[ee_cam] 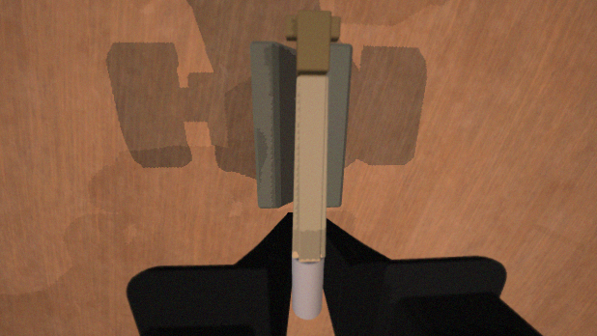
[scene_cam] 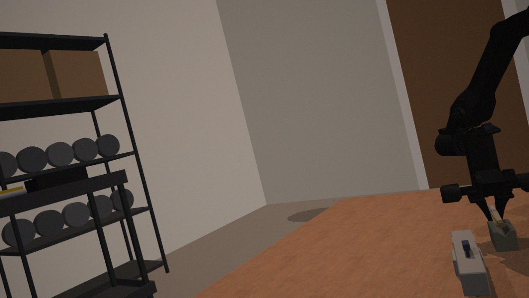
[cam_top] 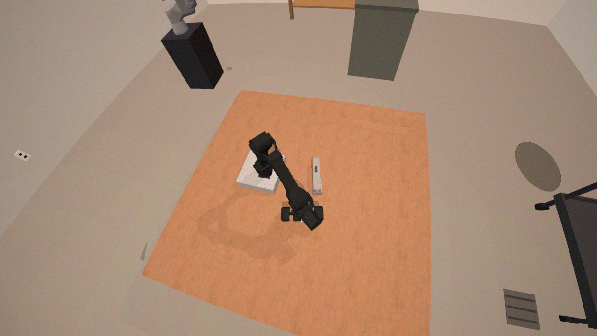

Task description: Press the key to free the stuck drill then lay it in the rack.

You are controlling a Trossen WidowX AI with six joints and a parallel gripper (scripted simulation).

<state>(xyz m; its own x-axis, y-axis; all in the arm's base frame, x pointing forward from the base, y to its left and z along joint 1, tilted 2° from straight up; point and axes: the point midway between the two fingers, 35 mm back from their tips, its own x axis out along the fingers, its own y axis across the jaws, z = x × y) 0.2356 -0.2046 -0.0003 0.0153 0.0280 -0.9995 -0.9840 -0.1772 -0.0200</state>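
Now: the rack 5 cm to the left of my gripper tip and 1 cm behind it. The rest, counted from my gripper tip: dark key: 25 cm to the left, 3 cm ahead, 3 cm above; drill: 4 cm to the left, 3 cm above, 1 cm behind.
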